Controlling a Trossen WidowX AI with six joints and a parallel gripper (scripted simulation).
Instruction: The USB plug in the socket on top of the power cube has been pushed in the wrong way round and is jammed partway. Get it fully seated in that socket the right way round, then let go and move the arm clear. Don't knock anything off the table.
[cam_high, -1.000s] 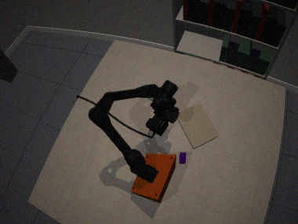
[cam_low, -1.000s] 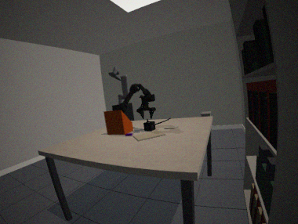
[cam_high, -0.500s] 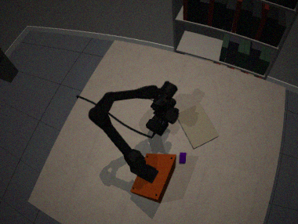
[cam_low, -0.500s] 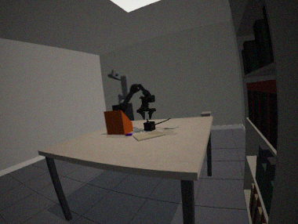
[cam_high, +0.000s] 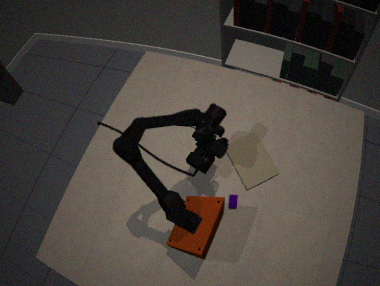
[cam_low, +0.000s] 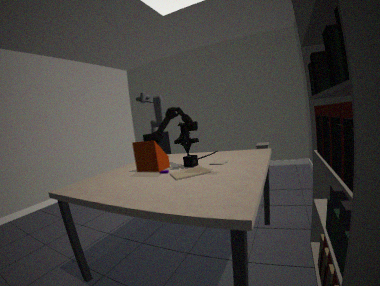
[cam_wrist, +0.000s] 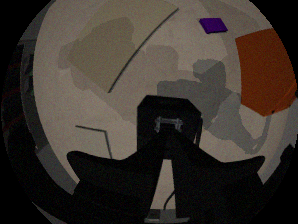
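Right now the grey USB plug is 1 cm below my gripper tip. Also, from my gripper tip: flat beige pad (16 cm to the right, 10 cm below, 10 cm ahead); small purple block (17 cm to the right, 10 cm below, 10 cm behind); USB socket (4 cm below, 1 cm to the left).
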